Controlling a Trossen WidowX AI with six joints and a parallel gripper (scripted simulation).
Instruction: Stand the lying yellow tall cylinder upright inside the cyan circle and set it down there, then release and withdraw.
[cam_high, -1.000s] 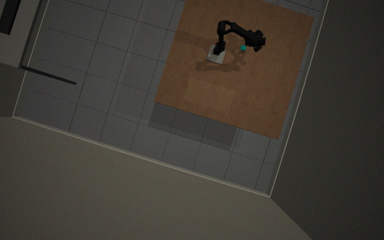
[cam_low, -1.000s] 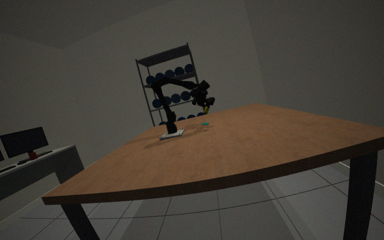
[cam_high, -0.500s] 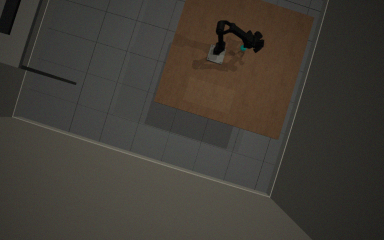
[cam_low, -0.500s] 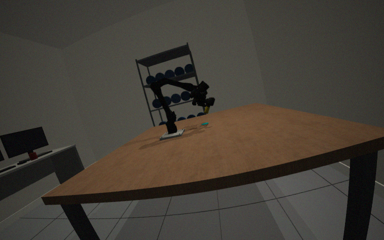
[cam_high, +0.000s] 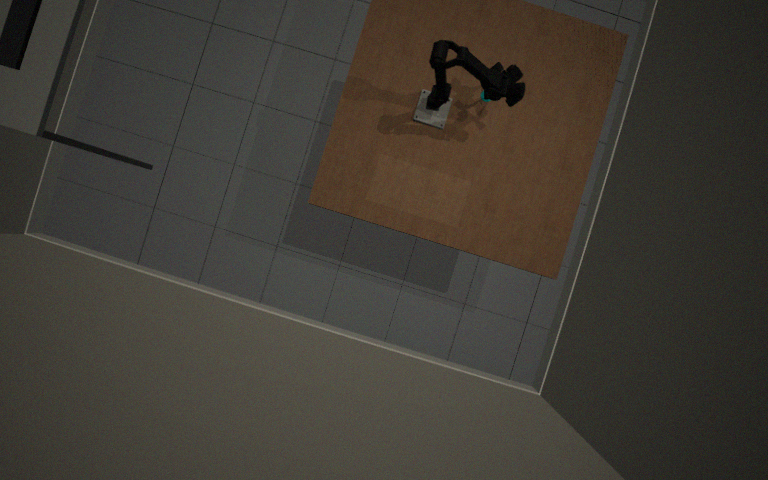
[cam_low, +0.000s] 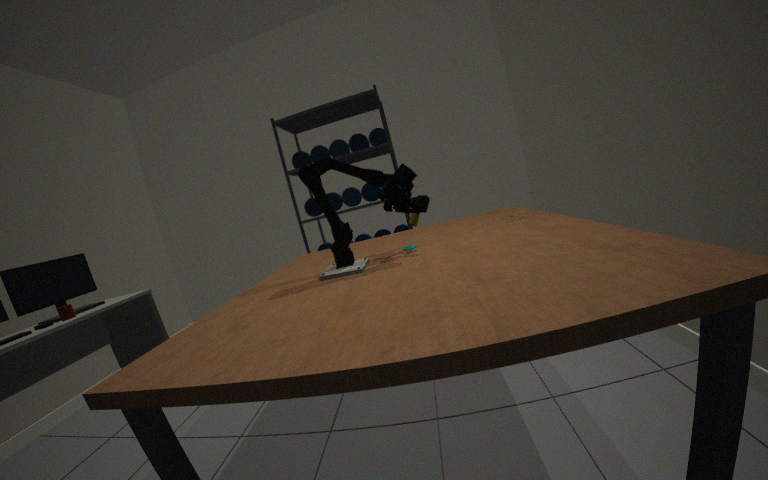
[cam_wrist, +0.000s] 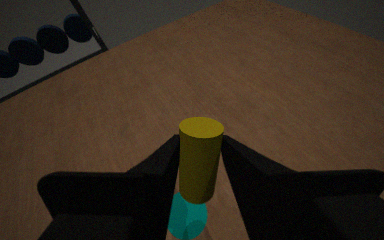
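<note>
Right now my gripper tip is 13 cm above the cyan circle, 6 cm past it and 2 cm to the left of it. Round my gripper tip: yellow tall cylinder (2 cm below, 1 cm to the right, 1 cm behind).
</note>
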